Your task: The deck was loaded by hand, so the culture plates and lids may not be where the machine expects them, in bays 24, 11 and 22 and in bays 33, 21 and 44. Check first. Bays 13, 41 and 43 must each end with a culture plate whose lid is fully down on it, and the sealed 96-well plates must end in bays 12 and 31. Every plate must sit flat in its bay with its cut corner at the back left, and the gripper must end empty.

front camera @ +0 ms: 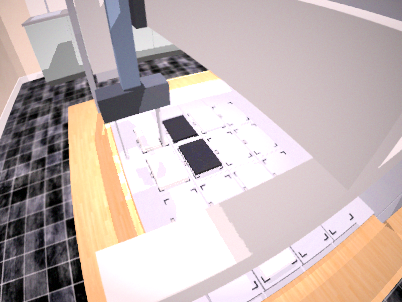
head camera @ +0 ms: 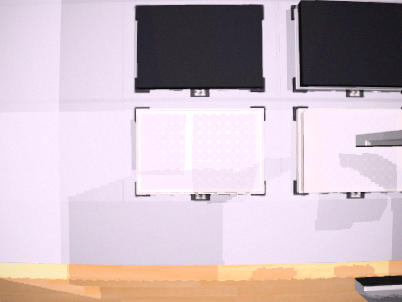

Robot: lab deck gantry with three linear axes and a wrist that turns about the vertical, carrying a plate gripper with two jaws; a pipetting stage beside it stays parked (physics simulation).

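Places are measured from the robot's base along level axes (x ahead, y up, z right), in centimetres.
Where they show: gripper, fingertip midpoint: (front camera: 144,149) (head camera: 379,212); robot's base, link origin: (front camera: 134,130) (head camera: 138,193).
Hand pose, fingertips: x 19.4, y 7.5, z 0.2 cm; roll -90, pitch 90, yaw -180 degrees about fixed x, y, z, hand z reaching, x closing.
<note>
Each offset is from my fingertips to the top centre of the thing.
A dark-topped piece {dx -13.0, dy -6.7, dz -15.2 cm} (head camera: 199,47) (front camera: 180,128) lies in bay 21. Another dark-topped piece {dx +3.4, dy -5.8, dz -15.2 cm} (head camera: 352,45) (front camera: 200,156) sits in bay 22, with a pale rim showing under its dark top. A pale plate with faint wells {dx -13.0, dy -6.1, dz -4.5 cm} (head camera: 225,145) (front camera: 144,137) lies in bay 11. A second pale plate {dx +3.4, dy -6.1, dz -4.5 cm} (head camera: 327,165) (front camera: 168,171) lies in bay 12, partly shadowed and cut off in the head view. My gripper (front camera: 144,151) (head camera: 381,212) is open and empty, its jaws wide apart, above the front-row plates. Bays 13, 41 and 43 do not show in the head view; cut corners are unclear.
A pale beam (front camera: 165,262) crosses the front view and hides part of the deck. A large grey panel (front camera: 290,75) covers the upper right. A white plate {dx +36.2, dy -4.6, dz -15.2 cm} (front camera: 276,265) lies in a bay beyond the beam's lower edge. A wooden edge (head camera: 150,280) borders the deck.
</note>
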